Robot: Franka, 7 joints.
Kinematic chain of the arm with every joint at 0, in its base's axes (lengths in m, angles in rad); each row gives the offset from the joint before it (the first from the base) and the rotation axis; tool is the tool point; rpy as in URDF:
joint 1: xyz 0 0 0.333 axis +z
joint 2: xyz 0 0 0 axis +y
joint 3: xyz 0 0 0.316 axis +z
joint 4: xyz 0.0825 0 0 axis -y
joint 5: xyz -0.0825 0 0.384 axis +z
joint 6: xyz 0 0 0 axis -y
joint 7: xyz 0.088 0 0 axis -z
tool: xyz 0 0 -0.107 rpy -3.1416 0 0
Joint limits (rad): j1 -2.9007..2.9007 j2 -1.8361..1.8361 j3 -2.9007..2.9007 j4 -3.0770..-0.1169 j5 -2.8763..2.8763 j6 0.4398..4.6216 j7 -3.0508..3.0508
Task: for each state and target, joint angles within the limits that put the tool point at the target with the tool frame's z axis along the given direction. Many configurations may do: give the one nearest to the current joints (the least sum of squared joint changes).
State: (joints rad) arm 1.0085 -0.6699 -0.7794 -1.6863 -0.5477 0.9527 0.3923
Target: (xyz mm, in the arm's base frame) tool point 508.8 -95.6 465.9 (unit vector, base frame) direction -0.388 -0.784 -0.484
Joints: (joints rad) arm 0.8626 0.0421 -0.8793 -1.9769 -0.8957 1.4435 0.3923
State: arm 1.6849 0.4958 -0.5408 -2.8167 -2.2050 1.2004 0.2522
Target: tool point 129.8 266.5 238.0 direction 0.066 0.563 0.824
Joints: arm 2.0854 0.6435 -0.5665 -2.9576 -2.1720 0.4398 0.2522
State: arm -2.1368 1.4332 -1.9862 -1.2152 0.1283 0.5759 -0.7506
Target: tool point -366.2 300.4 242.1 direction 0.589 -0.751 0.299
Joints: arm -2.8033 1.8250 -1.4394 -1.6190 -0.2180 0.4398 -0.7506
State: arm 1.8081 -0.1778 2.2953 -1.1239 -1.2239 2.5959 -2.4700
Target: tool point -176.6 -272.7 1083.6 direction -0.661 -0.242 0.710
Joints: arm 1.6609 0.2435 2.6528 -0.9768 -1.9697 2.6470 -2.4700
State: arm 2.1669 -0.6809 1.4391 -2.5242 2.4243 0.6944 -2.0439
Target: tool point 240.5 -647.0 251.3 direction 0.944 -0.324 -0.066
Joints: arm 2.7484 -1.1034 1.9894 -1.8048 2.6296 1.5168 -2.0439
